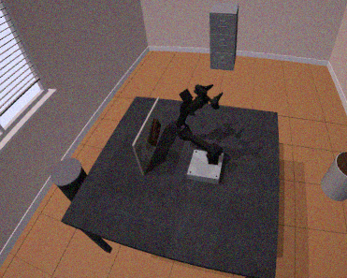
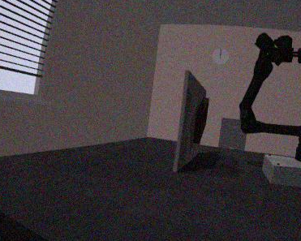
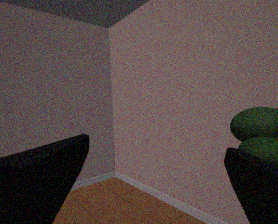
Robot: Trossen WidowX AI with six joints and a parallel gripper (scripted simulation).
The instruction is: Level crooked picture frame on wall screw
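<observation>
The picture frame is 420 mm ahead of my gripper tip, 330 mm below it and 90 mm to the left of it. From my gripper tip the other things lie so: upright wall panel 430 mm ahead, 340 mm below, 100 mm to the left.
</observation>
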